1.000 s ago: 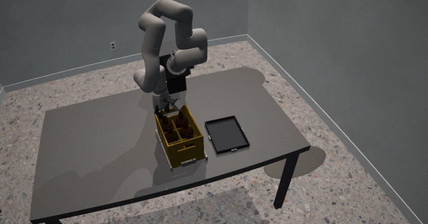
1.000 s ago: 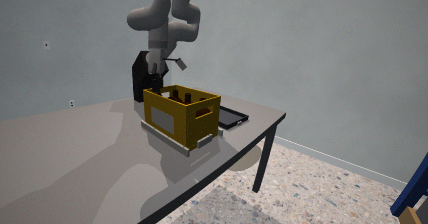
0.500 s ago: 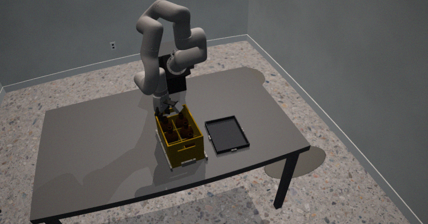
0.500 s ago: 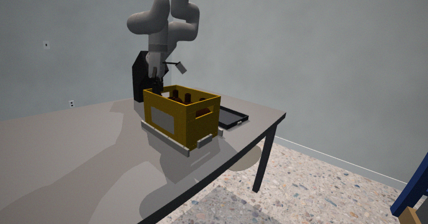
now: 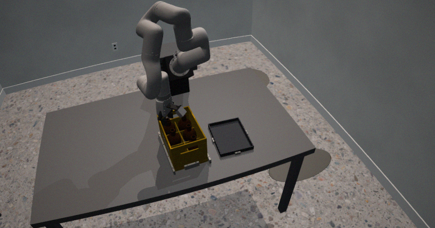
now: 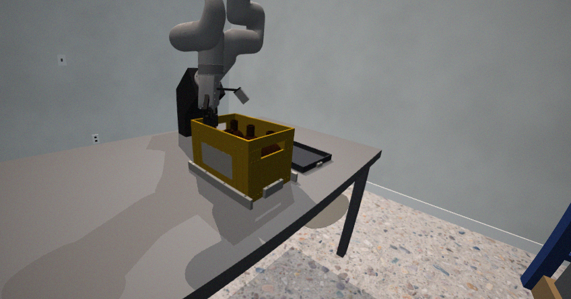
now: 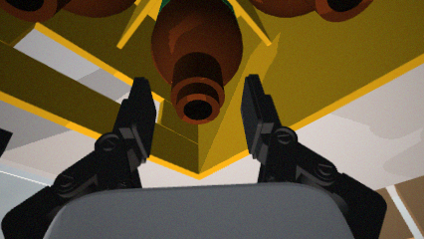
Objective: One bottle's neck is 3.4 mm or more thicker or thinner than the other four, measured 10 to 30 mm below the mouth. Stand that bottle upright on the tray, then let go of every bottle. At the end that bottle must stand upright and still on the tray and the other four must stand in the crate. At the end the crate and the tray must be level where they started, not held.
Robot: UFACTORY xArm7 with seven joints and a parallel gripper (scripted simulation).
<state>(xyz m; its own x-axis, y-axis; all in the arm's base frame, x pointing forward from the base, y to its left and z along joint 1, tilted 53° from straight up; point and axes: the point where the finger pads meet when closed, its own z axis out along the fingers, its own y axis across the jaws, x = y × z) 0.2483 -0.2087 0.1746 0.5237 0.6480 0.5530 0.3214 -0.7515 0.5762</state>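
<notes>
The yellow crate lies 100 mm ahead of my hand, 80 mm below it and 20 mm to the left of it. From my hand the other things lie so: black tray (280 mm to the left, 180 mm ahead, 150 mm below).
</notes>
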